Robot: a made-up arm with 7 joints.
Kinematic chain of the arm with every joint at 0, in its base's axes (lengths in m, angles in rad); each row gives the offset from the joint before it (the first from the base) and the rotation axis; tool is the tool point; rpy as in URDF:
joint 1: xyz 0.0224 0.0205 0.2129 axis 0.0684 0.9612 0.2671
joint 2: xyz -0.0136 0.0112 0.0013 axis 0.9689 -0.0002 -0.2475
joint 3: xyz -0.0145 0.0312 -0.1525 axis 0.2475 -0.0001 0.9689
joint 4: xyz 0.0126 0.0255 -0.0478 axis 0.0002 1 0
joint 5: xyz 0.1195 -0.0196 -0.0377 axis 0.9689 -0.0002 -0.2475
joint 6: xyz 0.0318 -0.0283 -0.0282 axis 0.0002 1 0
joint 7: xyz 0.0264 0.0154 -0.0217 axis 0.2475 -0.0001 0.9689
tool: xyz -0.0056 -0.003 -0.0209 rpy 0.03 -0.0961 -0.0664
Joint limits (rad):
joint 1: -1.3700..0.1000
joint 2: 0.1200..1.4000
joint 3: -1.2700..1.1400
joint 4: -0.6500..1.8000
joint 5: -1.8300..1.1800
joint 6: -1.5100..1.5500
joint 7: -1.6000..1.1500
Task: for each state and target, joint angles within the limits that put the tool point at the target. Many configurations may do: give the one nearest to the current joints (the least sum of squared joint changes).
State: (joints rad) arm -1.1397 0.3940 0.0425 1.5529 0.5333 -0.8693 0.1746
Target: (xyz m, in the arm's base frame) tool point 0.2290 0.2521 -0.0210
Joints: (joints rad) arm -1.0464 0.6481 0.1455 1.8000 0.4179 -0.0616 0.1047
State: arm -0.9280 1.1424 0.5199 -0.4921 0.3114 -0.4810 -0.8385
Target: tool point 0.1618 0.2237 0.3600
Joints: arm -0.7867 0.8842 0.8518 -0.5986 0.3720 -0.4507 -0.8466
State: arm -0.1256 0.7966 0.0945 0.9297 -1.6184 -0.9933 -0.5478
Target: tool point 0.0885 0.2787 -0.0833
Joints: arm 0.1000 0.7703 -0.1558 0.8875 -1.5965 -0.9918 -0.5653
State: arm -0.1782 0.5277 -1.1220 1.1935 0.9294 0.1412 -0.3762
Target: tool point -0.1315 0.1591 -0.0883
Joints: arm 0.1000 0.1200 -0.6077 1.7165 0.4216 0.6579 -0.3988
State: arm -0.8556 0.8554 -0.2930 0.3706 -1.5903 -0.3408 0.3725
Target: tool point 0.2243 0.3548 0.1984
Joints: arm -0.3363 1.4000 0.3698 0.8856 -1.5191 0.0800 0.3214
